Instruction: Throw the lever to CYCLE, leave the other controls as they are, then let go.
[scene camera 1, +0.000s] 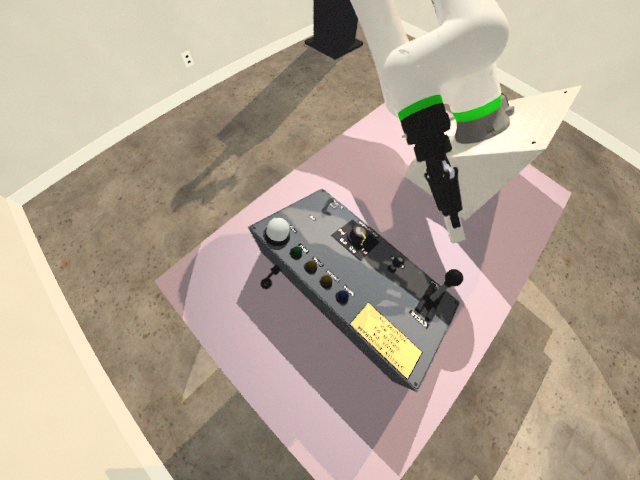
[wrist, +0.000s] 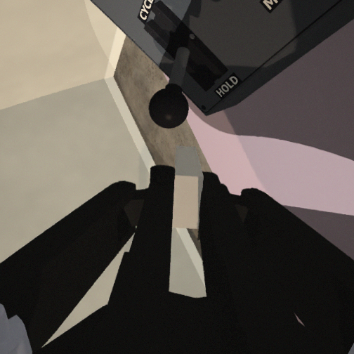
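My gripper is visible in scene camera 1 and in the wrist view. On my gripper, (scene camera 1: 446, 193) and (wrist: 81, 226) are the same spot.
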